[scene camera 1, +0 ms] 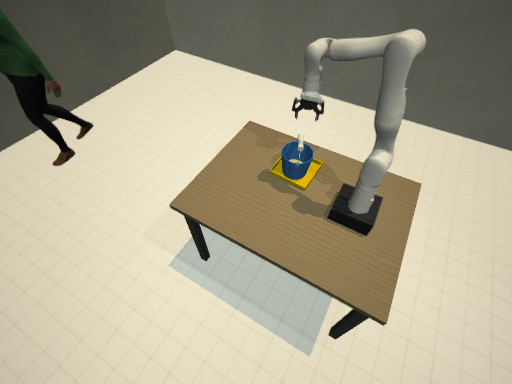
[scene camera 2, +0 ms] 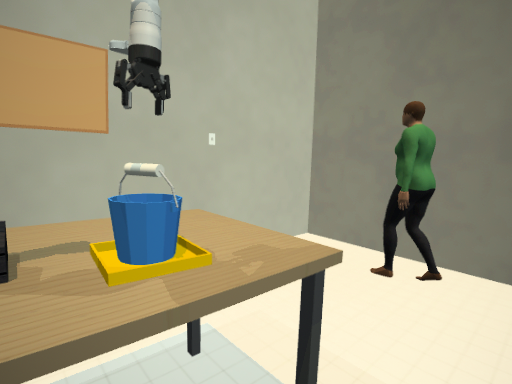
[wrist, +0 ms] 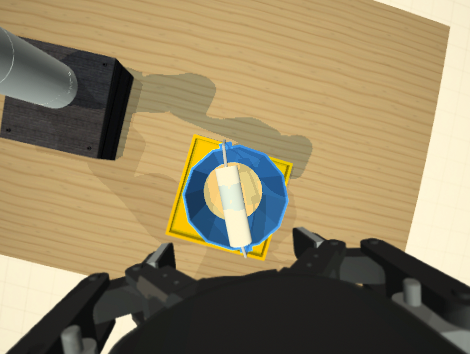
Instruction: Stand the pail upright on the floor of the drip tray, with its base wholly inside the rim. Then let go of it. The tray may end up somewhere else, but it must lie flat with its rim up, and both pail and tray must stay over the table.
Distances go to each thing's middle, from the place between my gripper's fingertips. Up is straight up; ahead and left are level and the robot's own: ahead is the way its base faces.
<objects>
Right now the yellow drip tray (scene camera 2: 188, 255) is 35 cm below my hand and 1 cm to the right of it.
</objects>
